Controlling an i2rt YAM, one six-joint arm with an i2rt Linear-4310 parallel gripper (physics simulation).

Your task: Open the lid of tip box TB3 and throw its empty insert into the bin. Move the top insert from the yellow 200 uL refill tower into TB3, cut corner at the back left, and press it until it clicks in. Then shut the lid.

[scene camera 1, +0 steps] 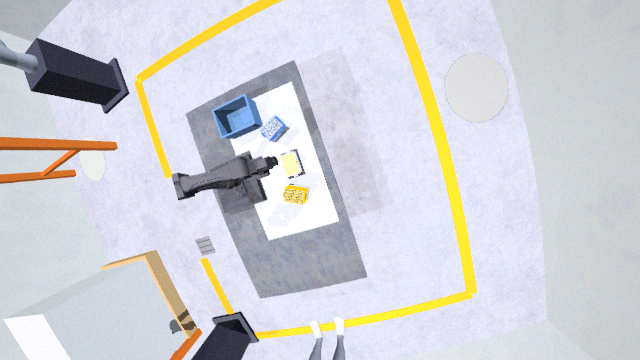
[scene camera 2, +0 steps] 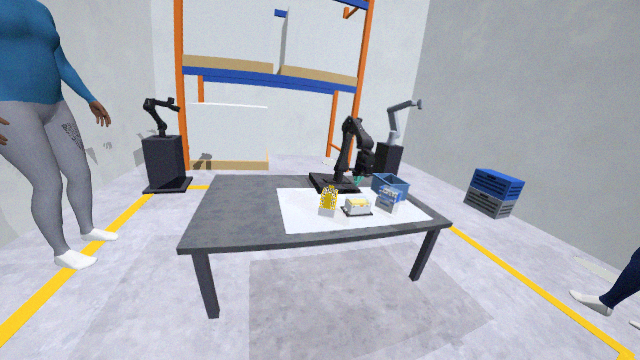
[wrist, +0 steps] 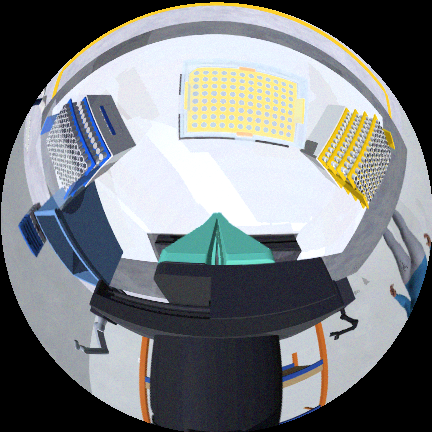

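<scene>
Tip box TB3 stands on the white mat on a dark base. A yellow perforated insert shows in it under what looks like its clear lid, lying flat over the box. The yellow refill tower, several stacked inserts with tips on a grey base, stands beside it, on the right in the wrist view. The blue open bin is on the other side. My gripper is shut and empty, raised near the arm's base, apart from the box; scene camera 1 hides its fingertips.
A blue refill tower stands close to the bin, between it and TB3. The white mat lies on the dark table. A person stands on the floor beyond the table's side.
</scene>
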